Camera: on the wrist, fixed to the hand. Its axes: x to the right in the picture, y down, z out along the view.
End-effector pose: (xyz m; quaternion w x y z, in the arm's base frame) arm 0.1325 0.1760 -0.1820 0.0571 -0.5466 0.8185 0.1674
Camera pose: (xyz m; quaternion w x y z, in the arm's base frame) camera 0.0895 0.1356 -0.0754 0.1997 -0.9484 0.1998 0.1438
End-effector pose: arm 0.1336 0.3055 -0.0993 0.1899 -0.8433 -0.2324 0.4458
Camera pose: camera 0.2478 0.2667 -0.0816 0.4035 -0.4176 -0.7773 0.2422
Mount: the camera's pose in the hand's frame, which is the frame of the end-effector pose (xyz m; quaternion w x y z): 0.0229 0.0479 -0.1097 0.7174 -0.0293 -0.0719 -0.6923
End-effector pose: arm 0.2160 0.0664 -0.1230 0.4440 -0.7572 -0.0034 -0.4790
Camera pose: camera 0.1698 -0.0464 -0.1223 0.0355 0.5883 0.5446 0.5967
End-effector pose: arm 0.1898 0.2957 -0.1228 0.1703 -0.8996 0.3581 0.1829
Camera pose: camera 0.1942 0.2016 -0.0455 0.2482 -0.8852 -0.3835 0.0885
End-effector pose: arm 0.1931 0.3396 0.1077 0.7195 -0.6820 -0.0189 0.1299
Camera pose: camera 0.2299 0.2391 0.0494 0.5848 -0.4879 -0.5412 -0.3564
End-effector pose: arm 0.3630 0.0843 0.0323 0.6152 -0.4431 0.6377 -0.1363
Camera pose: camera 0.2481 0.0541 0.0053 0.3798 -0.7872 0.1105 -0.4731
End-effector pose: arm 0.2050 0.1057 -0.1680 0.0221 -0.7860 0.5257 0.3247
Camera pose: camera 0.2236 0.0245 -0.0791 0.2554 -0.9051 -0.1781 0.2895
